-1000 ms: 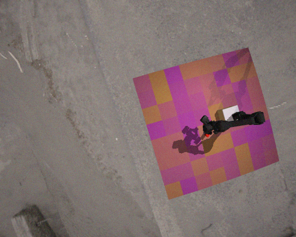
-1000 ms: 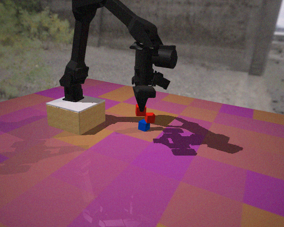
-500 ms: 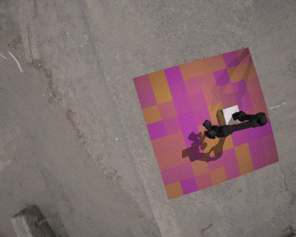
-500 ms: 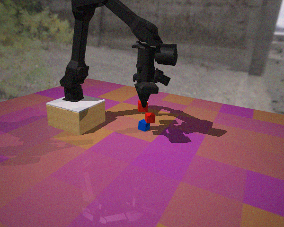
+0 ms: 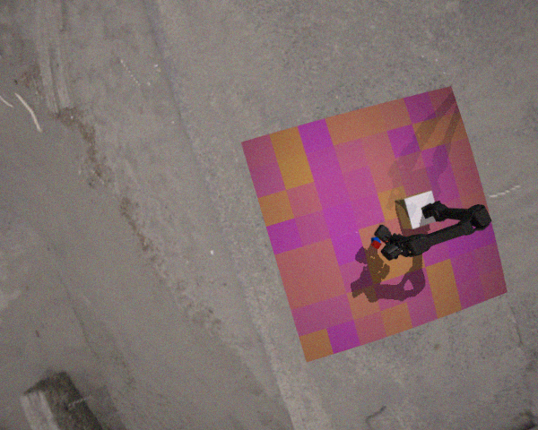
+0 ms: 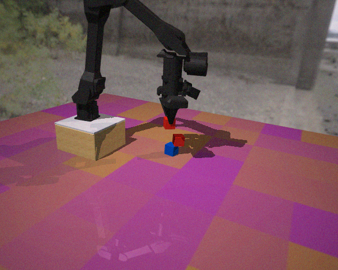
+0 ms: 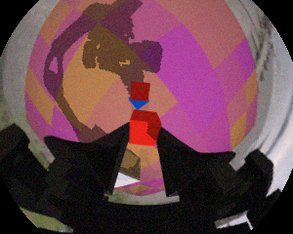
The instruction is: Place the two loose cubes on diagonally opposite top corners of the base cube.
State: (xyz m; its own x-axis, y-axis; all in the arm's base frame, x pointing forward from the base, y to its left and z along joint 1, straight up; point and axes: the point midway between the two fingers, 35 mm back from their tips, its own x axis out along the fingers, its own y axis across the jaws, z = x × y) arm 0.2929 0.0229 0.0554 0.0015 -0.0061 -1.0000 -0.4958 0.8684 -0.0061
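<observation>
Right now the blue cube is 100 mm below my gripper tip, 20 mm to the left of it and 10 mm ahead of it.
</observation>
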